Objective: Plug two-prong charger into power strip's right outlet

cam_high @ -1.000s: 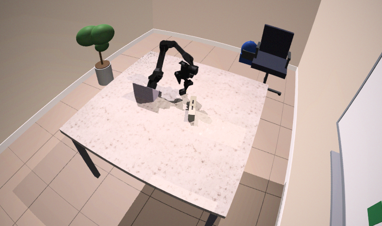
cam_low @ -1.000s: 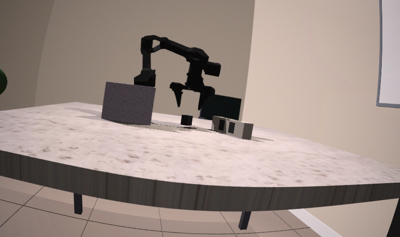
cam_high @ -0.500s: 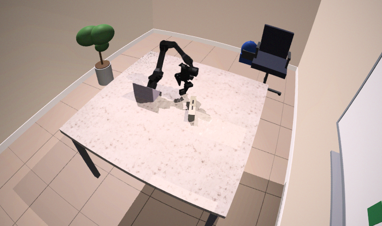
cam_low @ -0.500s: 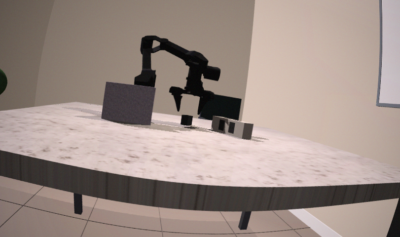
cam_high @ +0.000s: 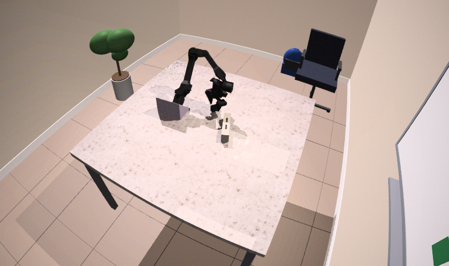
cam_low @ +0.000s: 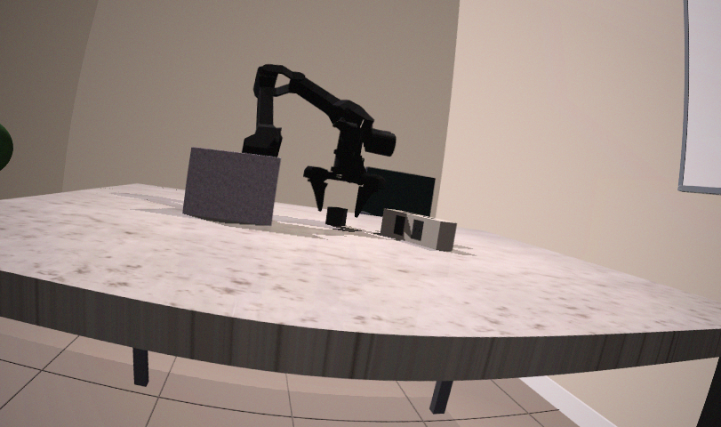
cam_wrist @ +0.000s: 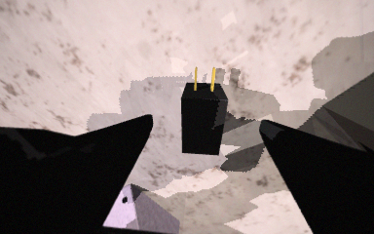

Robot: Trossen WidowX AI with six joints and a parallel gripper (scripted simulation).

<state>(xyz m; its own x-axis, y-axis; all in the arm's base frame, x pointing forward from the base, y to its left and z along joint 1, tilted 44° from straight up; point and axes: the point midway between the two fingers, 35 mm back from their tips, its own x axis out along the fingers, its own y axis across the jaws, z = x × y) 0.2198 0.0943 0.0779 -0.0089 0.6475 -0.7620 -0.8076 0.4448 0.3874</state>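
The black charger lies 10 mm ahead of my gripper tip, 20 mm to the left of it and 10 mm below it.
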